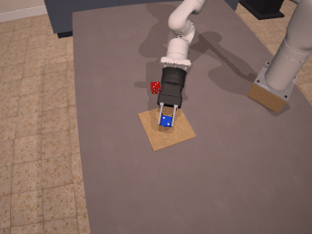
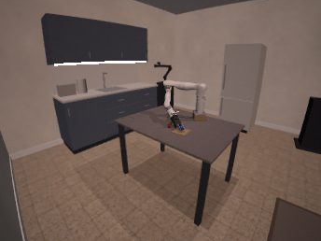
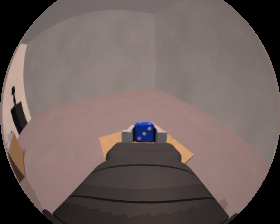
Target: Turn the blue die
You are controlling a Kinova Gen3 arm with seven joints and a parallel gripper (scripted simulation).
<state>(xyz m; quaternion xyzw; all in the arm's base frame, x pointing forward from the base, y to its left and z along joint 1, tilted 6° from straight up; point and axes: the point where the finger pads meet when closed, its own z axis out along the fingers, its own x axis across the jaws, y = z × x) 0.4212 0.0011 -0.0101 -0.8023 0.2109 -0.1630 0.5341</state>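
Right now my hand is 40 mm above the tan mat. From my hand the other things lie so: blue die (right at my hand); then red die (20 mm behind, 150 mm to the right, 20 mm below); then green die (80 mm behind, 180 mm to the right, 20 mm below).
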